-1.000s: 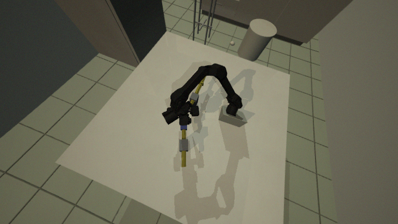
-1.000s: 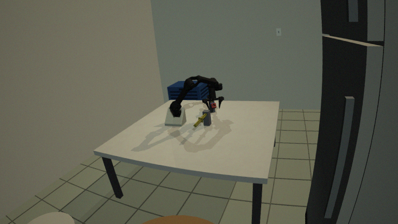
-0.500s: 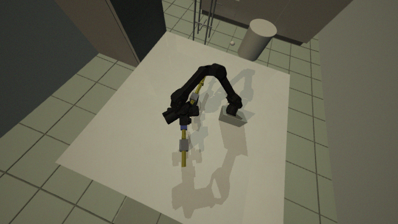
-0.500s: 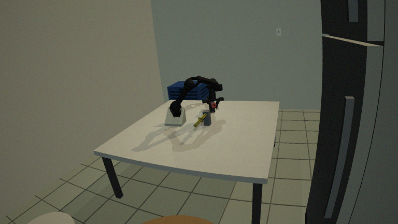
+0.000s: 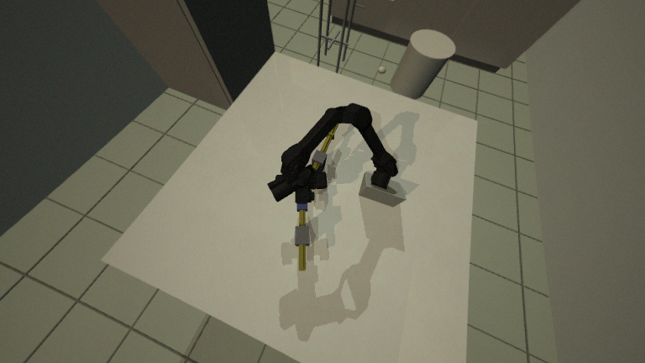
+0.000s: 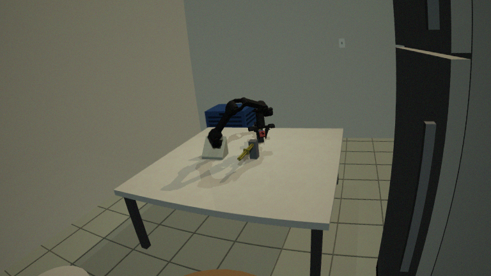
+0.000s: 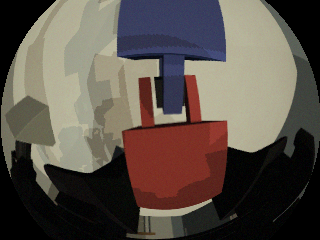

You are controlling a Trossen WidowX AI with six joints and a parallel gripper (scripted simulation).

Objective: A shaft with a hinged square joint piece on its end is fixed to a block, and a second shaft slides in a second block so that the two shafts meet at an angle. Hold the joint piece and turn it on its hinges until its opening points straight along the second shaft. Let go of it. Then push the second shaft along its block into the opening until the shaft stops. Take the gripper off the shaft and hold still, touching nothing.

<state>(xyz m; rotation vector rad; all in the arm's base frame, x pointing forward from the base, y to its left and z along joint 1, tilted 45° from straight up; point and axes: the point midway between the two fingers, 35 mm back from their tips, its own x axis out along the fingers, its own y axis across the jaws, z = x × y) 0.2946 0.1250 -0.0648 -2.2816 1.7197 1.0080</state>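
My gripper tip is now 10 mm past the red square joint piece, 20 mm to the right of it and 30 mm below it.
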